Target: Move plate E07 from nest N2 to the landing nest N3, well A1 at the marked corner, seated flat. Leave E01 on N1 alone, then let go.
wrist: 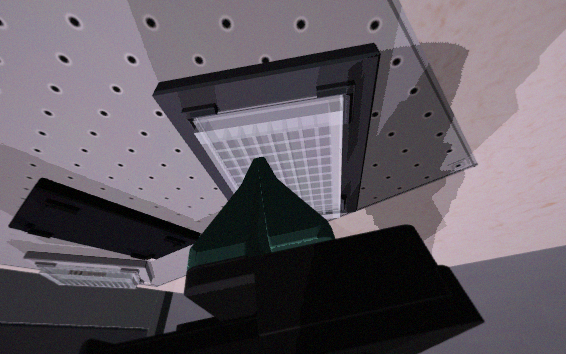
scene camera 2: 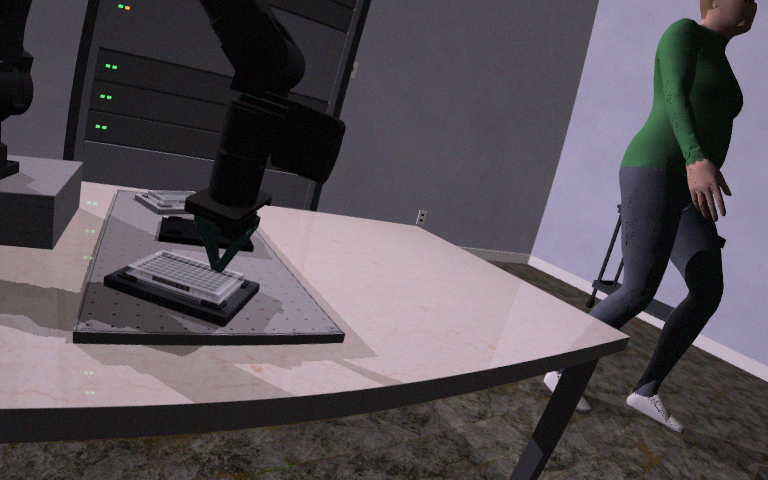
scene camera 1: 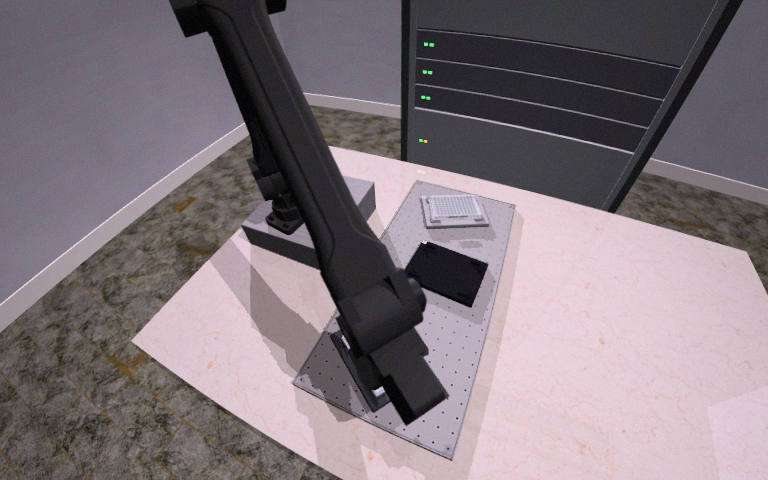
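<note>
A clear gridded plate [scene camera 1: 378, 391] [scene camera 2: 175, 274] [wrist: 305, 150] lies in the dark nest [scene camera 1: 355, 370] [scene camera 2: 164, 300] [wrist: 270, 86] at the near end of the board. It looks about level; full seating cannot be told. The middle dark nest [scene camera 1: 447, 274] [scene camera 2: 175, 230] [wrist: 100, 220] holds no plate. Another clear plate [scene camera 1: 454, 207] [scene camera 2: 169, 198] [wrist: 90, 278] sits on the light grey nest [scene camera 1: 458, 224] at the far end. Plate and nest labels are unreadable. My gripper [scene camera 2: 218, 268] [wrist: 260, 164] is shut and empty, tips together over the near plate; contact cannot be told. In scene camera 1 the arm hides its fingers.
The nests stand on a perforated board [scene camera 1: 453, 350] [scene camera 2: 283, 316] [wrist: 100, 40] on the pale table [scene camera 1: 594, 339] [scene camera 2: 368, 283]. The arm's grey base block [scene camera 1: 283, 251] [scene camera 2: 28, 209] stands beside the board. A server rack [scene camera 1: 404, 84] is behind. A person [scene camera 2: 685, 113] in green is beyond the table.
</note>
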